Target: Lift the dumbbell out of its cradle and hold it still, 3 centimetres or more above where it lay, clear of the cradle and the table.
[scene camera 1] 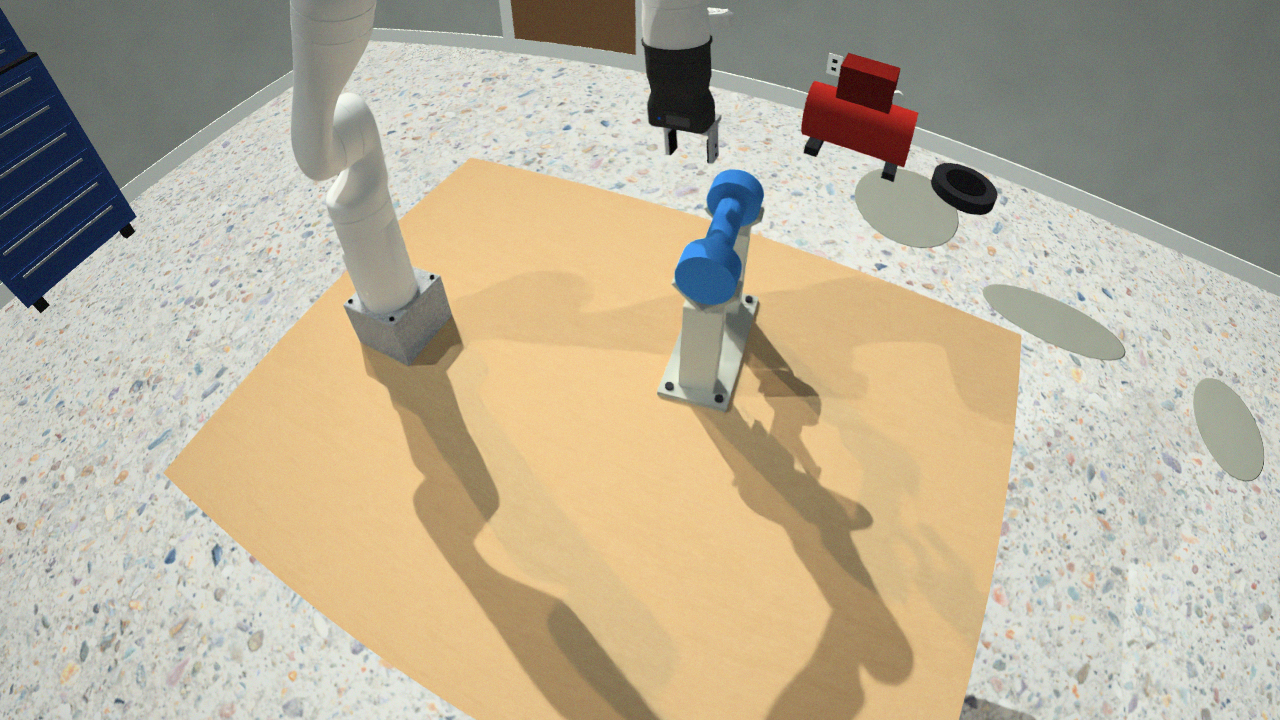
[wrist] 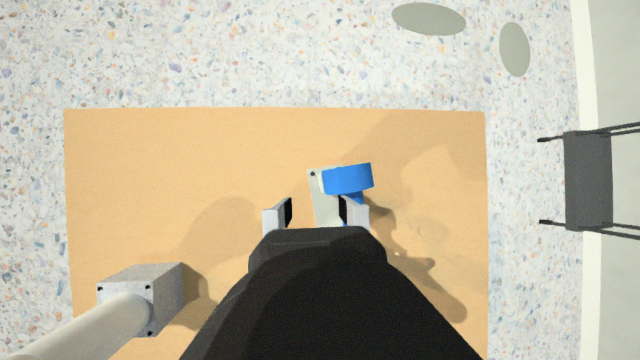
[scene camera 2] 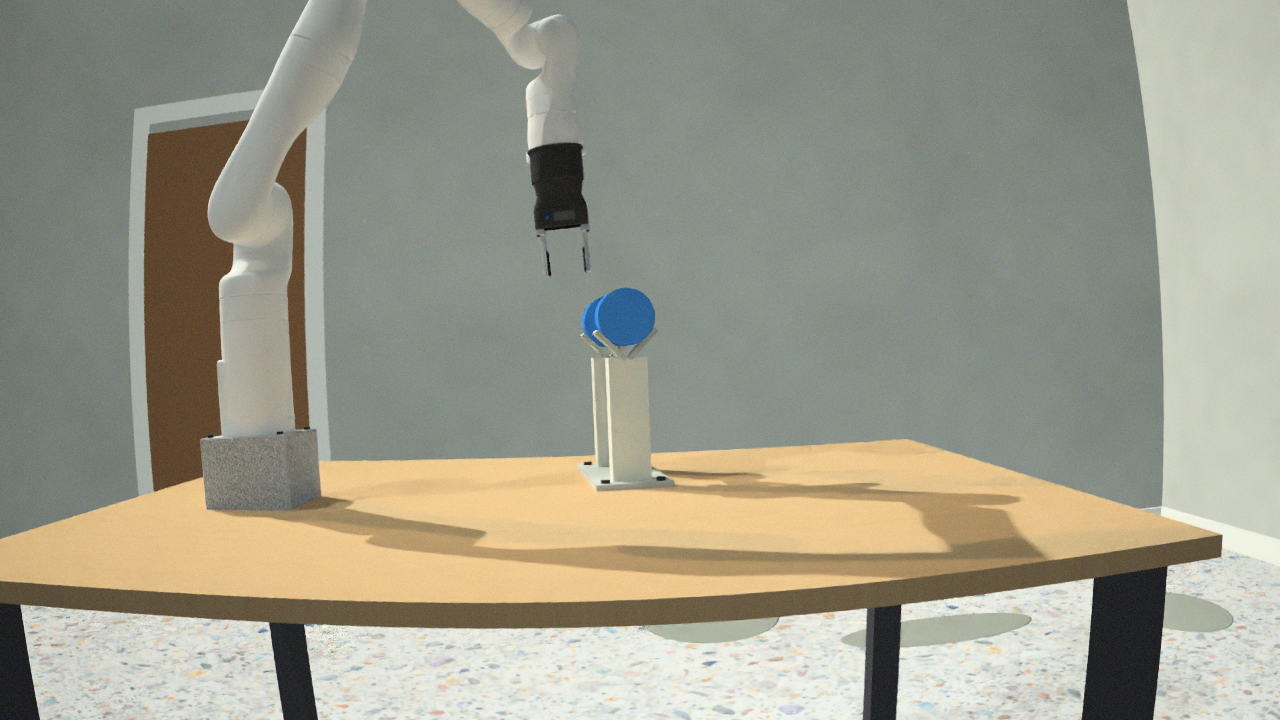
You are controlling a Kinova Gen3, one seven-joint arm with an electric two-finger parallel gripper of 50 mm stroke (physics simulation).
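Frame: origin at the arm's base, x right, y ahead, z up, level; centimetres.
Where they show: gripper, fingertip midpoint: [scene camera 1: 692,155] [wrist: 315,206] [scene camera 2: 567,273]; arm's base, link origin: [scene camera 1: 390,292] [wrist: 127,313] [scene camera 2: 261,433].
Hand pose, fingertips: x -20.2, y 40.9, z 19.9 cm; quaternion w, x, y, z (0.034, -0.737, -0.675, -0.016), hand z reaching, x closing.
Note:
Each offset is from my fingertips to the centre of the thing. Level surfaces: height alone.
A blue dumbbell {dx +5.6, dy +6.2, dz -7.0 cm} [scene camera 1: 723,225] [scene camera 2: 624,317] [wrist: 348,179] lies level in the forks at the top of a pale two-post cradle {dx +5.6, dy +6.2, dz -18.7 cm} [scene camera 1: 702,344] [scene camera 2: 629,420] [wrist: 324,202]. In the wrist view one end weight and a bit of the handle show; the rest is hidden behind a finger and the gripper body. My gripper [scene camera 1: 691,147] [scene camera 2: 567,255] [wrist: 315,206] is open and empty, pointing down. It hangs above the dumbbell's height, a little to its left in the second scene view. In the wrist view the right finger overlaps the handle, and the gap between the fingers shows the cradle's base and table.
The cradle's base plate is bolted to the wooden table {dz -28.9 cm} [scene camera 1: 554,447] [scene camera 2: 716,537] [wrist: 150,150]. The arm's grey base block [scene camera 1: 402,322] [scene camera 2: 259,472] [wrist: 167,295] stands to the left. A red tank [scene camera 1: 859,125] and a black ring [scene camera 1: 942,184] are beyond the table.

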